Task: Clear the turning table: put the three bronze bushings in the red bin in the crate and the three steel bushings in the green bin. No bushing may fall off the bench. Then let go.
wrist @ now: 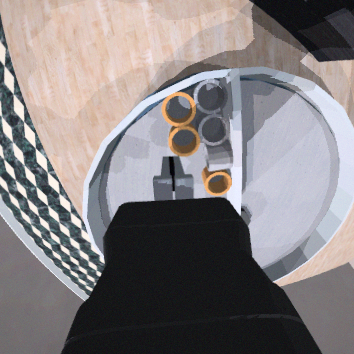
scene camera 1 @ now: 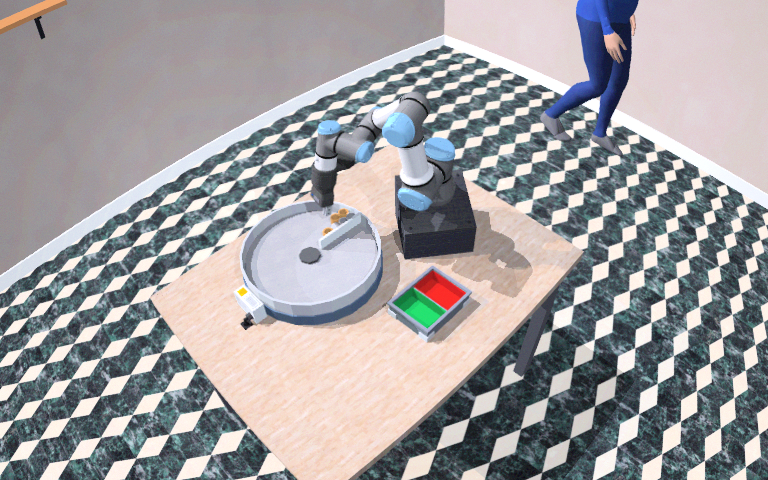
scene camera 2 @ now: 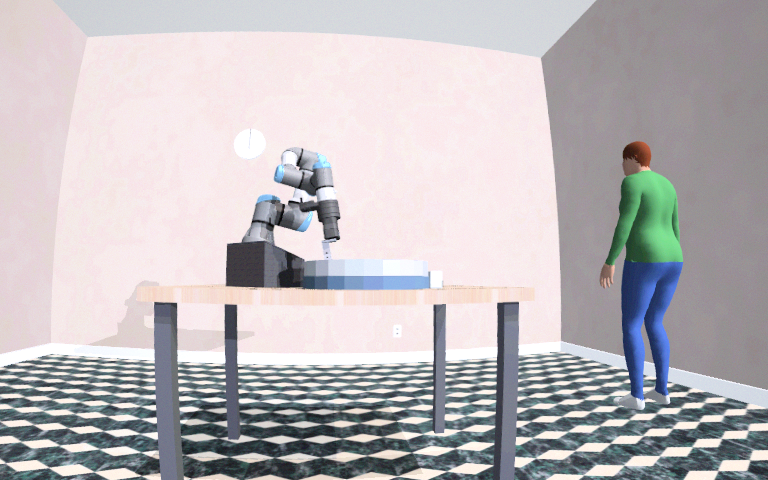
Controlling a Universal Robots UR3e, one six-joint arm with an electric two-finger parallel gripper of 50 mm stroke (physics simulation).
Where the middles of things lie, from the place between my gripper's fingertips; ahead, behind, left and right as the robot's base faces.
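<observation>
The crate (scene camera 1: pixel 424 306) is 420 mm to the left of my hand, 10 mm behind it and 70 mm below it. As for the turning table (scene camera 1: pixel 293 273), my hand is 50 mm above it, 150 mm short of it and 70 mm to the right of it.
</observation>
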